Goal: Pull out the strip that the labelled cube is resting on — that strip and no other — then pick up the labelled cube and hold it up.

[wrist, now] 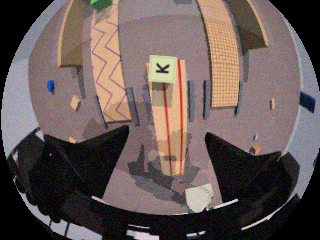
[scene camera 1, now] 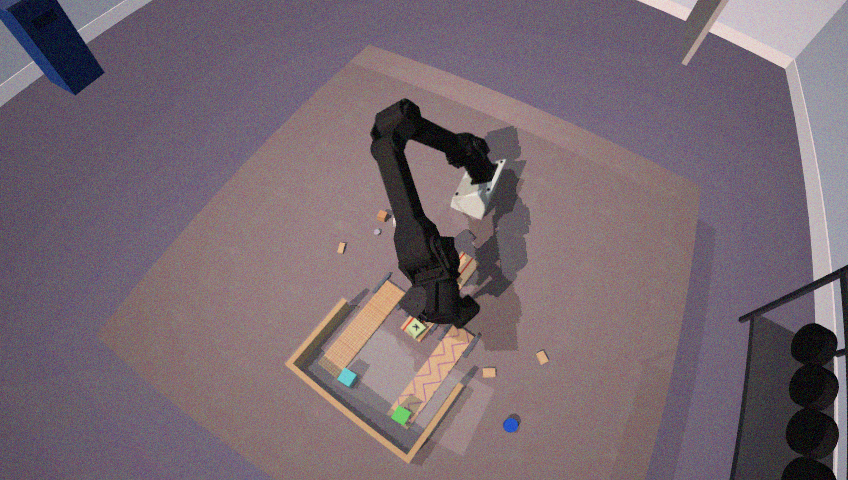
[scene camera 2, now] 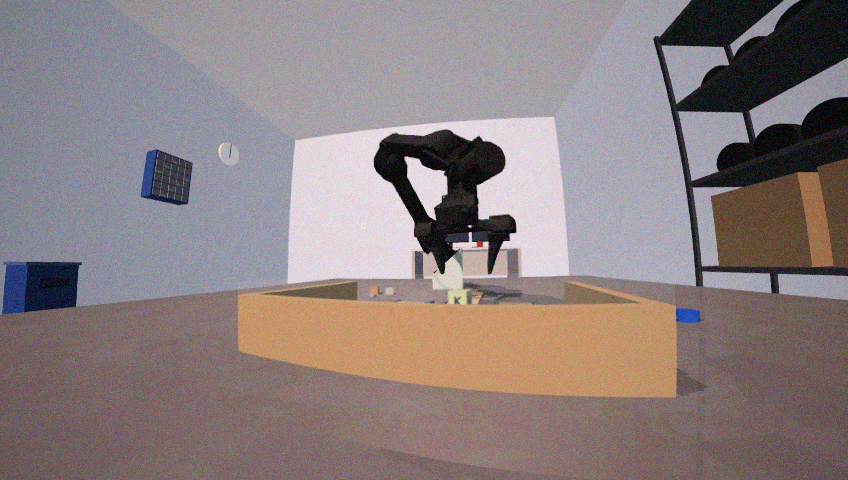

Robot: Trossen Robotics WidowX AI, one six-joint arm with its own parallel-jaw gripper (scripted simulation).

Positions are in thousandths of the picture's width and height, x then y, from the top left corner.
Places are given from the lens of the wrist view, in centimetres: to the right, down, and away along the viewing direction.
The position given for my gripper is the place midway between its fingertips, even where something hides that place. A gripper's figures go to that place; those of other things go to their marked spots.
my gripper (wrist: 527,556): 1, 2, 10
pale green cube labelled k (wrist: 505,285): 0, -6, 9
red-lined strip (wrist: 530,444): 1, -2, 14
The marked spots on the pale green cube labelled k and the red-lined strip are 6 cm apart.
